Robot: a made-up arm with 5 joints. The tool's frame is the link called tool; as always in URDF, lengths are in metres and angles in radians. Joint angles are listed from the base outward. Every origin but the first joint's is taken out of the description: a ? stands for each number. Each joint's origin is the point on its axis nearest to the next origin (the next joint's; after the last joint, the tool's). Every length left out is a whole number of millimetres.
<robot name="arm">
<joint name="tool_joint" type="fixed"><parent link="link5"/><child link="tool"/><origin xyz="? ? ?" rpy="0 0 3.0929"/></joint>
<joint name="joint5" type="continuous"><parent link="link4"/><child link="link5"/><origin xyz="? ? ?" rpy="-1.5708 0 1.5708"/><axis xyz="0 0 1"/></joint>
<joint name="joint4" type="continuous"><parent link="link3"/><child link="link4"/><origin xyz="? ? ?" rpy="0 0 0"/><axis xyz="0 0 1"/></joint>
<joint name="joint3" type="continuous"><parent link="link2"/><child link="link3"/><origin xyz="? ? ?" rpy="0 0 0"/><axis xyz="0 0 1"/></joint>
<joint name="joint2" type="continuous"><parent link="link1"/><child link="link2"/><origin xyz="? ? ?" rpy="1.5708 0 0"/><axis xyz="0 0 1"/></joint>
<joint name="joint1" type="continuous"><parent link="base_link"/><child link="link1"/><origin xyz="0.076 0 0.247" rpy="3.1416 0 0"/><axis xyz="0 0 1"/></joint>
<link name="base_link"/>
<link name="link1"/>
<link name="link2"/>
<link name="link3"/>
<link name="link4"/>
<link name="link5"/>
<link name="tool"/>
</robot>
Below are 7 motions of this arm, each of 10 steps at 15 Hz.
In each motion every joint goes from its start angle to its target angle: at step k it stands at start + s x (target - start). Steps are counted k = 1, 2, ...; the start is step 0. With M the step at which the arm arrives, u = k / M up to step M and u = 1 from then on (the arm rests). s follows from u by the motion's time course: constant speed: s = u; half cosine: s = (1 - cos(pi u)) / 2; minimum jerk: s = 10 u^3 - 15 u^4 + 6 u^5.
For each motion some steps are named. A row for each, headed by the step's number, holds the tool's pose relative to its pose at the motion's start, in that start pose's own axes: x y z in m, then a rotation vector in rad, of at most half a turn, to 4 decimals.
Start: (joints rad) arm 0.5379 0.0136 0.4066 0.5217 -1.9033
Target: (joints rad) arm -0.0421 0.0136 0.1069 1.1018 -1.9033
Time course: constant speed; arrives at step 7
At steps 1, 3, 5, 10:
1: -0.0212 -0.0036 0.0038 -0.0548 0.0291 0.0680
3: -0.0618 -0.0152 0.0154 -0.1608 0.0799 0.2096
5: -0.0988 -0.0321 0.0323 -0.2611 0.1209 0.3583
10: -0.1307 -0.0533 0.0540 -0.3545 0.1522 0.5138

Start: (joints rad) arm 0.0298 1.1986 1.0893 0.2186 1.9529
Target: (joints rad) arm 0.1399 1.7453 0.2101 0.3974 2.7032
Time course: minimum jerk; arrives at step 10
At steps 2, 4, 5, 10:
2: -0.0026 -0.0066 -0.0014 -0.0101 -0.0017 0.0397
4: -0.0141 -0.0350 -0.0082 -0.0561 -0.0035 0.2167
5: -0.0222 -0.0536 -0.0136 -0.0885 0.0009 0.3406
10: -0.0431 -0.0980 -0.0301 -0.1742 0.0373 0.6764

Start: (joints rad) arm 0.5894 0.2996 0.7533 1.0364 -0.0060
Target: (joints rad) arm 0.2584 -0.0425 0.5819 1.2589 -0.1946
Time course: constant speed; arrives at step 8
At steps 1, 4, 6, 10:
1: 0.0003 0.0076 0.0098 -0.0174 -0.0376 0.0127
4: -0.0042 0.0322 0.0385 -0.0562 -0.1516 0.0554
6: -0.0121 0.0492 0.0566 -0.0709 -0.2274 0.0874
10: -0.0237 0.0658 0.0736 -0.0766 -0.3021 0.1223

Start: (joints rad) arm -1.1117 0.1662 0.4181 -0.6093 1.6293
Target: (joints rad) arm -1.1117 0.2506 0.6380 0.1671 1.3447
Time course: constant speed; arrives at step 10
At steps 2, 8, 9, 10:
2: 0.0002 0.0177 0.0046 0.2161 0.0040 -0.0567
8: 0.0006 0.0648 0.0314 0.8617 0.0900 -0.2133
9: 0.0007 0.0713 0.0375 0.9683 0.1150 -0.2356
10: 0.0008 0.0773 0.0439 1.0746 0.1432 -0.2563

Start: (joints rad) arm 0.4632 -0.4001 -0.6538 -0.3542 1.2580
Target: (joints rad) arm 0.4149 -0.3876 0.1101 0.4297 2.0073
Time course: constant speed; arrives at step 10
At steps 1, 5, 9, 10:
1: -0.0060 0.0174 0.0049 0.1483 0.0486 0.0701
5: -0.0258 0.0804 0.0424 0.7744 0.1230 0.3343
9: -0.0371 0.1245 0.1024 1.4250 -0.0019 0.5278
10: -0.0385 0.1315 0.1196 1.5863 -0.0650 0.5571

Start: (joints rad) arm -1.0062 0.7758 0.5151 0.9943 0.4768
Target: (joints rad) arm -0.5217 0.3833 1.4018 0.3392 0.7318
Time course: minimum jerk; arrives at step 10
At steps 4, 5, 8, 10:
4: -0.0387 -0.0071 -0.0195 0.0642 -0.0896 -0.0379
5: -0.0609 -0.0055 -0.0311 0.0954 -0.1418 -0.0621
8: -0.1109 0.0150 -0.0572 0.1540 -0.2677 -0.1285
10: -0.1168 0.0193 -0.0602 0.1600 -0.2839 -0.1380

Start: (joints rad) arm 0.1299 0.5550 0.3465 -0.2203 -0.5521
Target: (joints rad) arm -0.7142 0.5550 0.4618 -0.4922 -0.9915
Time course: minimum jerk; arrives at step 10
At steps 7, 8, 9, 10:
7: -0.1364 0.1191 0.0468 0.4936 0.3167 0.0512
8: -0.1548 0.1272 0.0590 0.5477 0.3725 0.0557
9: -0.1634 0.1303 0.0651 0.5722 0.3999 0.0578
10: -0.1649 0.1308 0.0661 0.5764 0.4047 0.0582

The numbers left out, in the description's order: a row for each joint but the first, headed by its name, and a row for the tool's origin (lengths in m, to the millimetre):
tool: 0 0 0
joint5: 0.039 0 0
joint4: 0.166 -0.006 0
joint3: 0.033 -0.131 0
joint2: 0.04 0.013 0

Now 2 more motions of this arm.
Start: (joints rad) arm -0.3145 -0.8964 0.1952 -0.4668 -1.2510
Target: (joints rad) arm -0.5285 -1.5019 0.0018 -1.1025 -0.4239
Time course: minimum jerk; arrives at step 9
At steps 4, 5, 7, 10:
4: 0.0213 0.0803 0.0215 0.5211 -0.2310 0.2338
5: 0.0369 0.1163 0.0443 0.7510 -0.4352 0.3343
7: 0.0647 0.1594 0.0928 1.0235 -0.8523 0.4435
10: 0.0717 0.1669 0.1062 1.0701 -0.9677 0.4588

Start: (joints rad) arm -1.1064 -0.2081 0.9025 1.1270 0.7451
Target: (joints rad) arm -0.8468 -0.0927 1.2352 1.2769 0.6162
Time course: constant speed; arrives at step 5
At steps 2, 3, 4, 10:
2: -0.0244 0.0010 -0.0244 0.1781 0.1639 -0.1483
3: -0.0368 0.0043 -0.0349 0.2709 0.2437 -0.2188
4: -0.0490 0.0093 -0.0442 0.3661 0.3223 -0.2861
10: -0.0607 0.0159 -0.0521 0.4637 0.3997 -0.3495

